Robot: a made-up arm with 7 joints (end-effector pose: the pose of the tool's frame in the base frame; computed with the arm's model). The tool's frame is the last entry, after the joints.
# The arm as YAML. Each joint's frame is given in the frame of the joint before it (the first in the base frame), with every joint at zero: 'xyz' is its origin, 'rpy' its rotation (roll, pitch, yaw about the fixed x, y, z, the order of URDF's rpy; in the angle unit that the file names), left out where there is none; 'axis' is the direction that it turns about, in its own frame. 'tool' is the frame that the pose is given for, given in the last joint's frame.
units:
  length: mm
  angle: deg
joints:
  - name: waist
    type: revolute
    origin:
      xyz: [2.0, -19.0, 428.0]
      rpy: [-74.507, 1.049, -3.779]
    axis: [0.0, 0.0, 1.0]
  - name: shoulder
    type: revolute
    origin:
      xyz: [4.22, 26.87, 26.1]
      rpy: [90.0, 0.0, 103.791]
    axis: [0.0, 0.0, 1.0]
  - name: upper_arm
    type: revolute
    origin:
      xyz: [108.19, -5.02, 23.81]
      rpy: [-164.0, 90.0, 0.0]
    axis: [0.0, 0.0, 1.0]
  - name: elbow
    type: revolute
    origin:
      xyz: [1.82, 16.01, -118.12]
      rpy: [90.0, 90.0, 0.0]
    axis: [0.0, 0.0, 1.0]
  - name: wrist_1
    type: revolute
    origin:
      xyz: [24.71, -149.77, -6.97]
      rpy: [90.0, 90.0, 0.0]
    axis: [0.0, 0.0, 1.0]
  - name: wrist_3
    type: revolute
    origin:
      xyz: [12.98, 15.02, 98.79]
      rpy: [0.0, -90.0, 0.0]
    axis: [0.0, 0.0, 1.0]
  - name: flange
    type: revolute
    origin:
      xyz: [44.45, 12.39, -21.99]
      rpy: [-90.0, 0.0, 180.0]
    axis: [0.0, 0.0, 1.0]
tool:
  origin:
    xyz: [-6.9, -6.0, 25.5]
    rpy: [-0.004, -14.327, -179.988]
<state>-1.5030 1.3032 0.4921 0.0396 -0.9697 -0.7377 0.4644</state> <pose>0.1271 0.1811 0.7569 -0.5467 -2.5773 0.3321</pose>
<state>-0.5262 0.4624 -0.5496 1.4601 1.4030 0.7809 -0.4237</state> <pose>0.1764 0.2736 -0.0152 2.0251 1.7512 -0.5596</pose>
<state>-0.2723 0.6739 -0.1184 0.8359 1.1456 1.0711 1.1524</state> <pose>0.2016 0.3059 0.0481 2.8074 0.2148 0.6987</pose>
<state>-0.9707 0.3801 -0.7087 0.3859 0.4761 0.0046 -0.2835</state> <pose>0.4203 -0.1138 0.2186 1.1226 -0.4238 -1.0110</pose>
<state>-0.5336 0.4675 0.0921 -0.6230 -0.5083 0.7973 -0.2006</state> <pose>0.3288 -0.0123 0.4041 0.0337 -0.3017 -0.5427</pose>
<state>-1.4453 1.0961 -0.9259 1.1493 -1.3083 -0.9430 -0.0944</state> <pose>0.4280 0.2690 0.4674 0.3399 -1.1706 0.2086</pose>
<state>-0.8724 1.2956 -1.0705 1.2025 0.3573 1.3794 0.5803</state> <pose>0.2186 0.4696 0.3297 -2.4656 -1.2717 -1.2799</pose>
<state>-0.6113 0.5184 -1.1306 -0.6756 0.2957 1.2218 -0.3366</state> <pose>0.1718 -0.1621 0.2409 0.9001 0.2021 -1.1432</pose>
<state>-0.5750 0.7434 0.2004 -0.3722 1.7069 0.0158 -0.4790</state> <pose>0.3726 0.1206 0.4395 2.3623 -0.1650 0.2460</pose>
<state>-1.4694 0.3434 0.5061 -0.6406 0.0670 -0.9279 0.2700</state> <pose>0.1647 0.0226 0.6496 -0.0705 -3.0688 0.4475</pose>
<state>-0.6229 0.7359 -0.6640 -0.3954 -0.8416 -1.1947 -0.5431</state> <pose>0.2488 -0.0539 0.3319 -0.4804 -1.6353 -1.1999</pose>
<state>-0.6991 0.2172 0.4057 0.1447 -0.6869 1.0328 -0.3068</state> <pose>0.4419 0.0590 0.2810 -0.7304 0.2689 -0.3743</pose>
